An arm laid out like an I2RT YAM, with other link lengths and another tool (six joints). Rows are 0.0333 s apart.
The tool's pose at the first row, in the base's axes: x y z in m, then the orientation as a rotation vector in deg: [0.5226 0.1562 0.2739 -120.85 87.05 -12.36]
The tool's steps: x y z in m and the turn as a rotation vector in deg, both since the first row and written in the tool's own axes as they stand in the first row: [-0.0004 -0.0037 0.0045 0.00 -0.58 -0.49]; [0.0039 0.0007 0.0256 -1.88 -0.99 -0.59]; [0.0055 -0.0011 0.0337 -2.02 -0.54 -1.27]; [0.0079 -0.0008 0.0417 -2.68 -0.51 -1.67]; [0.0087 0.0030 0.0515 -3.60 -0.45 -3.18]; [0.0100 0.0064 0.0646 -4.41 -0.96 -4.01]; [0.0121 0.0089 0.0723 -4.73 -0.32 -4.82]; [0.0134 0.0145 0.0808 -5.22 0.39 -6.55]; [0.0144 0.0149 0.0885 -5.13 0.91 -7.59]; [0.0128 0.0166 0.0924 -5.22 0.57 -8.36]
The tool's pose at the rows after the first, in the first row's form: [0.5274 0.1589 0.2720 -121.13 86.21 -11.91]; [0.5342 0.1607 0.2512 -122.58 86.63 -10.14]; [0.5396 0.1622 0.2449 -123.33 86.25 -10.77]; [0.5436 0.1625 0.2376 -124.16 86.11 -10.47]; [0.5448 0.1641 0.2272 -126.09 84.93 -10.41]; [0.5480 0.1663 0.2142 -127.26 84.06 -9.55]; [0.5499 0.1663 0.2060 -128.29 83.69 -10.31]; [0.5492 0.1665 0.1958 -130.17 82.43 -11.36]; [0.5525 0.1680 0.1889 -131.01 81.56 -12.38]; [0.5522 0.1703 0.1850 -131.59 80.55 -12.21]
